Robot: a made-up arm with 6 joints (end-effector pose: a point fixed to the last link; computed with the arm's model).
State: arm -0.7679 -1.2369 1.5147 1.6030 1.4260 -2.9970
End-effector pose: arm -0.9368 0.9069 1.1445 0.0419 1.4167 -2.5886
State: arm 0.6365 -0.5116 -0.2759 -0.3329 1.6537 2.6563
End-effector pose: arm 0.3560 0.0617 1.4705 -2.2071 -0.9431 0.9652
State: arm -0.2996 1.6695 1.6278 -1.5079 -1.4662 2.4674
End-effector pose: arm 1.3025 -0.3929 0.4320 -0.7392 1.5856 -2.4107
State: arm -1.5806 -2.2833 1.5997 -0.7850 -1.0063 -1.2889
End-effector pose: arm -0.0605 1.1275 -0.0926 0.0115 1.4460 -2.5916
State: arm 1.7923 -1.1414 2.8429 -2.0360 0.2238 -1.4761
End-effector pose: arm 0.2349 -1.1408 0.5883 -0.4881 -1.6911 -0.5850
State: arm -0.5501 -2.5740 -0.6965 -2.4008 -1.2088 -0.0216
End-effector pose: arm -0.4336 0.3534 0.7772 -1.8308 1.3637 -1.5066
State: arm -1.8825 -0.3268 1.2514 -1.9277 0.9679 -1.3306
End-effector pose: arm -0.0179 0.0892 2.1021 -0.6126 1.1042 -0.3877
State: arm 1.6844 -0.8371 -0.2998 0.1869 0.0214 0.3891
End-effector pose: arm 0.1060 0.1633 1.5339 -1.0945 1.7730 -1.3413
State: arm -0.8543 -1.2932 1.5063 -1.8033 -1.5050 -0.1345
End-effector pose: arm -0.7880 0.9522 1.2593 0.4119 -1.4270 2.6982
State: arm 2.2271 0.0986 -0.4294 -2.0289 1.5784 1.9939
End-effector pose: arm -0.3947 0.4788 0.9350 0.2824 -1.2053 2.2499
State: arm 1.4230 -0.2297 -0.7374 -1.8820 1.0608 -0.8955
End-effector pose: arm 0.0694 0.4279 0.9877 0.7049 -1.7355 -1.4584
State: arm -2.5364 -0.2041 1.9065 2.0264 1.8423 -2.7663
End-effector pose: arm 0.4119 0.2404 1.9389 -1.0454 -0.7943 0.6090
